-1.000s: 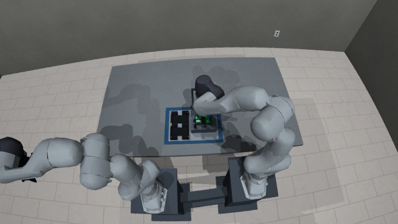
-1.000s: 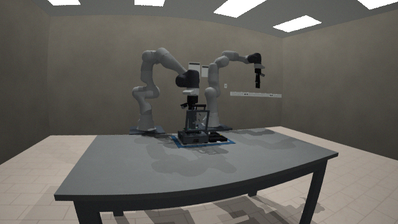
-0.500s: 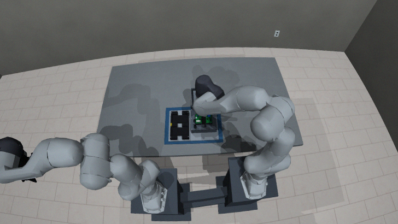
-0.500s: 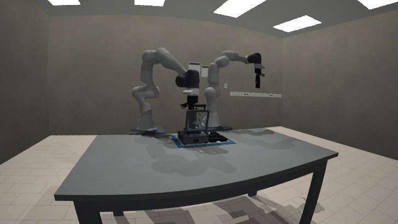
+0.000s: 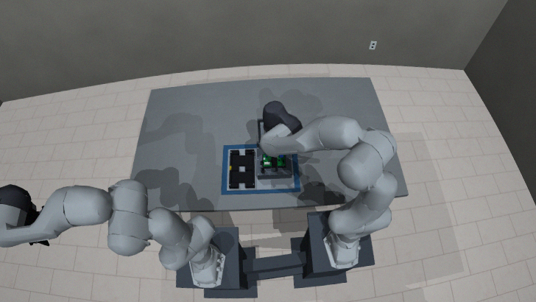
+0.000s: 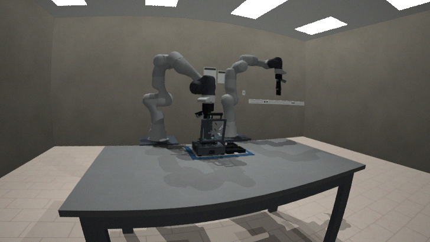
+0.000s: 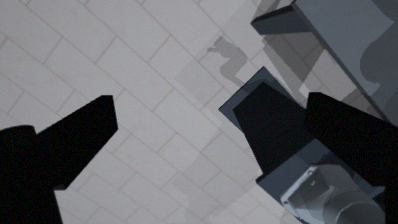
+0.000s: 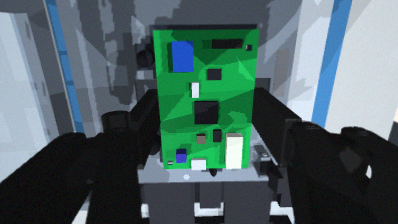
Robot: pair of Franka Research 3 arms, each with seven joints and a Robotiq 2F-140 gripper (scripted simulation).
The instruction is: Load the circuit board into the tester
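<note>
Now: right hand 2 cm above the green circuit board. The rest, counted from my right hand: clear lid (12 cm ahead, 8 cm above, 1 cm to the right); then nest (4 cm below, 1 cm to the left, 1 cm ahead); then black tray (17 cm to the left, 9 cm below, 1 cm ahead).
</note>
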